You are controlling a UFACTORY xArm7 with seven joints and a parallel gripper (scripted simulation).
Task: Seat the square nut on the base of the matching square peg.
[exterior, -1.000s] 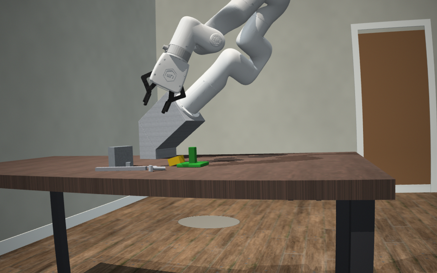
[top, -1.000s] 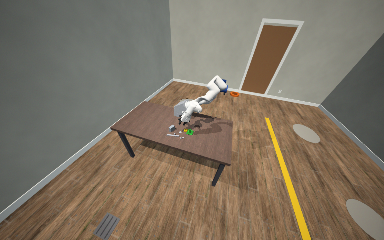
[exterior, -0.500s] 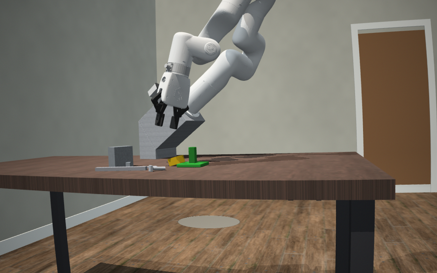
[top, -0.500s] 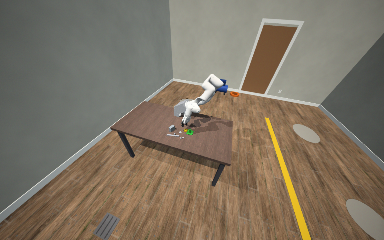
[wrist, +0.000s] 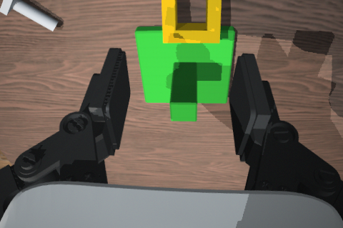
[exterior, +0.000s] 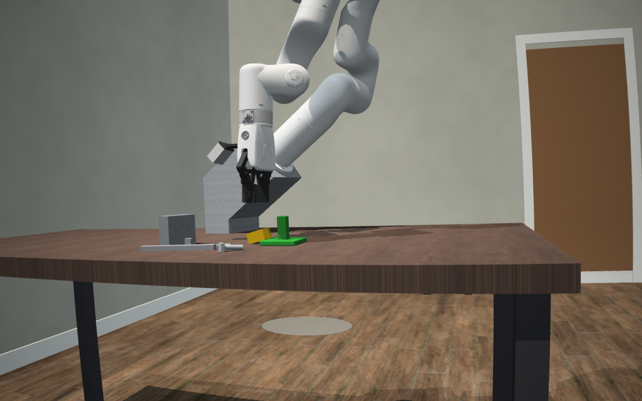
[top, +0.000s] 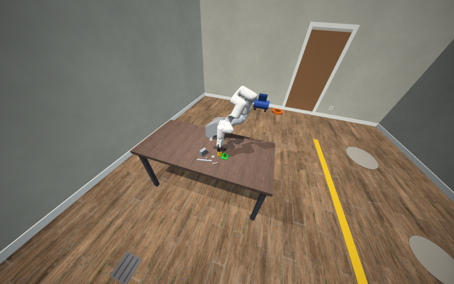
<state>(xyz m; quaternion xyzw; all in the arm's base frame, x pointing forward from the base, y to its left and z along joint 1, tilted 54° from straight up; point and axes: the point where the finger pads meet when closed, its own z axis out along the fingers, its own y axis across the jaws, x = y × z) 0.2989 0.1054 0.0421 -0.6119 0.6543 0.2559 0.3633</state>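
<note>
Now: the small grey square tile 110 mm below my hand, 60 mm to the right of it and 50 mm ahead of it. Also, from my hand: grey bolt: 130 mm ahead, 100 mm below, 10 mm to the left; then grey block: 170 mm to the right, 70 mm below, 60 mm ahead; then flat grey bar: 140 mm ahead, 110 mm to the right, 100 mm below.
</note>
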